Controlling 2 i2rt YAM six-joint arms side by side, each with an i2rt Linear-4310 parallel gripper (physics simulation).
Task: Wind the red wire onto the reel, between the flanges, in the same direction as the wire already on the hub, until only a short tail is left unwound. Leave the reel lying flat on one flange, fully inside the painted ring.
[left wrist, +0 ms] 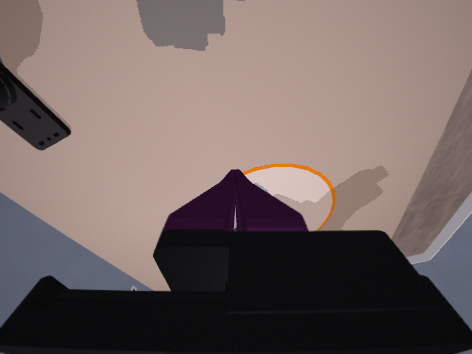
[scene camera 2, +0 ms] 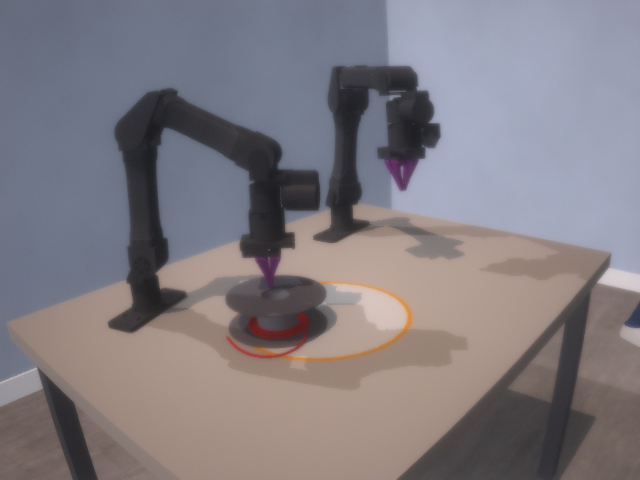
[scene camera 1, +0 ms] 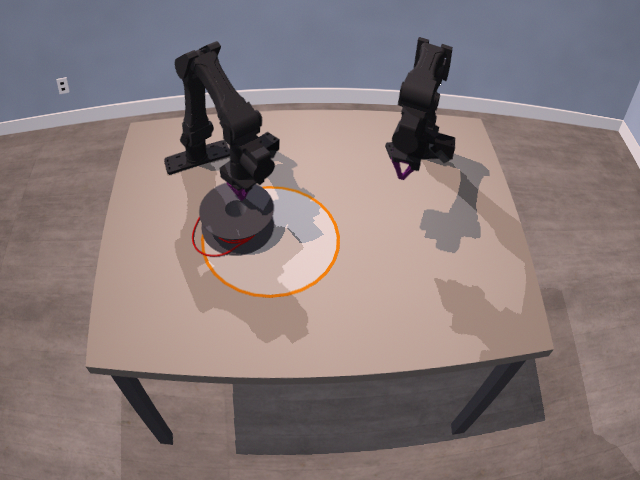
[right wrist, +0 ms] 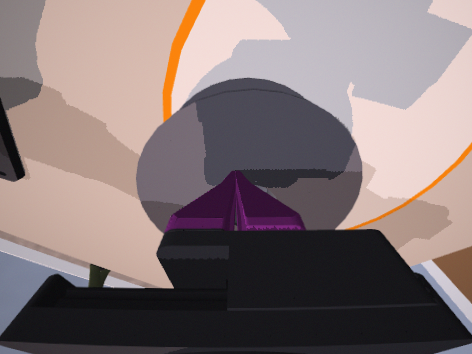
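Where they show: left gripper, fingertip midpoint: [left wrist: 235,176] [scene camera 2: 402,190] [scene camera 1: 401,178]; right gripper, fingertip midpoint: [scene camera 2: 270,287] [scene camera 1: 242,199] [right wrist: 235,177]; left arm's base, link origin: [scene camera 2: 342,231]; right arm's base, link origin: [scene camera 2: 148,310] [scene camera 1: 196,158].
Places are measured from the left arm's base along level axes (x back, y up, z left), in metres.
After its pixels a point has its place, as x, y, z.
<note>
The dark grey reel [scene camera 1: 219,219] @(-0.244, 0.065, -0.596) [scene camera 2: 242,299] @(-0.177, 0.065, -0.604) [right wrist: 275,135] @(-0.185, 0.065, -0.489) lies flat on one flange at the left of the painted orange ring [scene camera 1: 338,240] @(-0.299, 0.001, -0.308) [scene camera 2: 409,315] @(-0.415, 0.000, -0.391) [left wrist: 333,197] @(-0.437, 0.000, -0.478) [right wrist: 167,95] @(-0.106, 0.000, -0.534), across its line. The red wire [scene camera 1: 212,255] @(-0.305, 0.005, -0.624) [scene camera 2: 266,356] @(-0.280, 0.003, -0.664) has turns on the hub and a loose tail curving out past the flanges at the picture's left and front. My right gripper [scene camera 1: 242,197] @(-0.186, 0.065, -0.532) [scene camera 2: 270,287] @(-0.186, 0.065, -0.532) [right wrist: 235,177] @(-0.186, 0.065, -0.532) is shut and empty, its tips over the upper flange by the hub hole; contact is unclear. My left gripper [scene camera 1: 402,178] @(-0.281, 0.187, -0.167) [scene camera 2: 403,189] @(-0.281, 0.187, -0.167) [left wrist: 235,176] @(-0.281, 0.187, -0.167) is shut and empty, high above the table, away from the reel.
The wooden table [scene camera 1: 361,330] @(-0.560, 0.000, -0.305) [scene camera 2: 180,392] @(-0.237, 0.000, -0.830) carries both arm bases at its back. The right arm's base plate [scene camera 1: 175,164] @(0.035, 0.010, -0.721) [scene camera 2: 129,320] @(0.038, 0.010, -0.723) [left wrist: 37,120] stands behind and left of the reel. Arm shadows cross the ring and table.
</note>
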